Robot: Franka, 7 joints.
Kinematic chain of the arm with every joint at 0, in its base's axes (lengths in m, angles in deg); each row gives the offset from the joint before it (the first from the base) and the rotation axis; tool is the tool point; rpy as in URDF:
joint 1: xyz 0 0 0.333 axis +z
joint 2: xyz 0 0 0 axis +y
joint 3: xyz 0 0 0.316 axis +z
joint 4: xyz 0.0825 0 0 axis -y
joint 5: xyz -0.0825 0 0.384 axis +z
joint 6: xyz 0 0 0 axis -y
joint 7: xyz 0.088 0 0 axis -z
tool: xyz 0 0 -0.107 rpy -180 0 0
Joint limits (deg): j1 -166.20..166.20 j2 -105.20..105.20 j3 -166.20..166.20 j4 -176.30..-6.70 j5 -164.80..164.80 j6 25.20..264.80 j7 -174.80..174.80
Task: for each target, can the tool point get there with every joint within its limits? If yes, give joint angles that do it. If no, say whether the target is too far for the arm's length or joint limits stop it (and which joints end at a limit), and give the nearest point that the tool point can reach.
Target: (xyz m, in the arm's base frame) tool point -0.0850 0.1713 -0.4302
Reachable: no: joint limits stop it (at a limit: joint 2) | nearest point -0.0901 0.1817 -0.3546 | short by 0.076 m
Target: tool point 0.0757 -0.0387 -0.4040
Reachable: no: joint limits stop it (at a limit: joint 2) | nearest point 0.0979 -0.0501 -0.3317 | short by 0.076 m
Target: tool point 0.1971 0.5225 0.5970
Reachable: yes | joints -12.83 -33.41 66.11 -115.15 -75.03 154.83 119.45
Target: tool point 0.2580 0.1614 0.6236
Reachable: yes | joints 19.83 -35.25 -10.03 -145.53 103.31 49.82 -113.90
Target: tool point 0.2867 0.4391 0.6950
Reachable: yes | joints 47.08 8.37 -4.30 -93.71 -64.63 240.65 -71.54
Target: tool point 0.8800 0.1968 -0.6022
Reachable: no: too far | nearest point 0.6005 0.1343 -0.2443 | short by 0.458 m
